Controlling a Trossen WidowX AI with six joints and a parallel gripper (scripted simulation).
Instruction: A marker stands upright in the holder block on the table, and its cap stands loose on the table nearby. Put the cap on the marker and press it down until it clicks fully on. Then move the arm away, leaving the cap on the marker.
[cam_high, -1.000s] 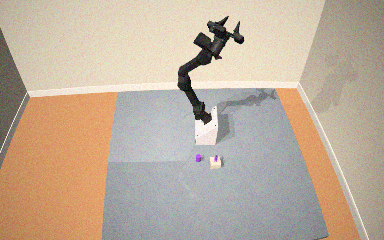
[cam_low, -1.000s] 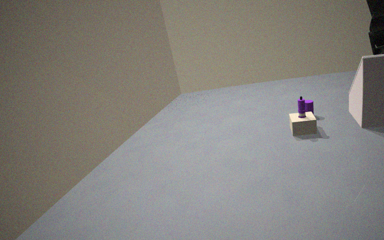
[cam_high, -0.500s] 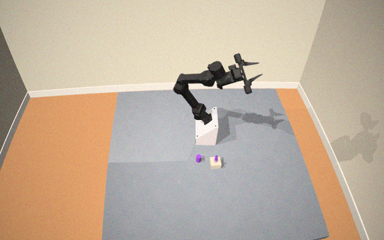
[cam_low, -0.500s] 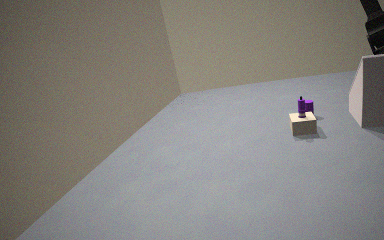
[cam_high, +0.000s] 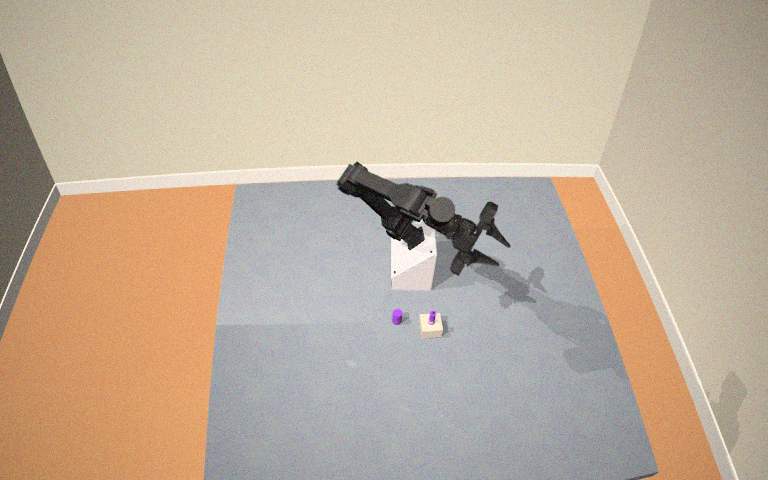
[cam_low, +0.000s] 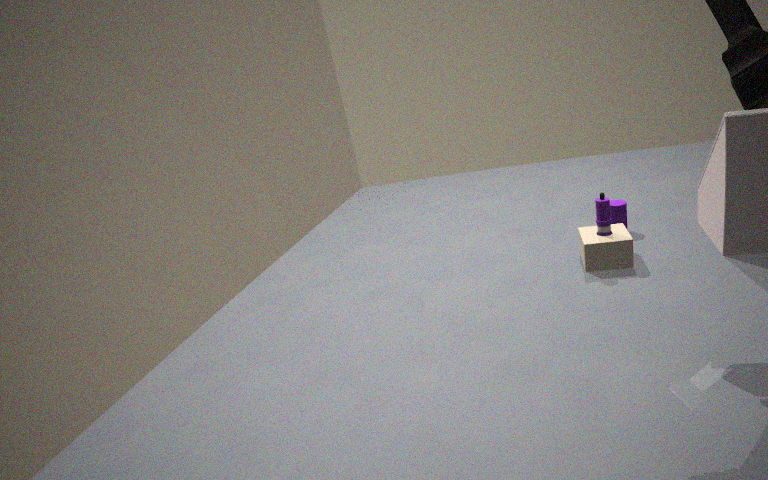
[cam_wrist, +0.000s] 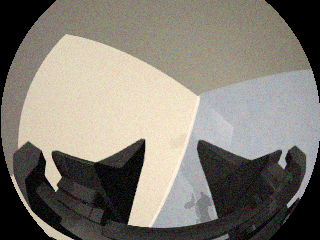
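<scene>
The purple cap lies 14 cm behind my gripper tip, 22 cm to the right of it and 43 cm below it. The rest, counted from my gripper tip: beige holder block (10 cm behind, 12 cm to the right, 44 cm below).
</scene>
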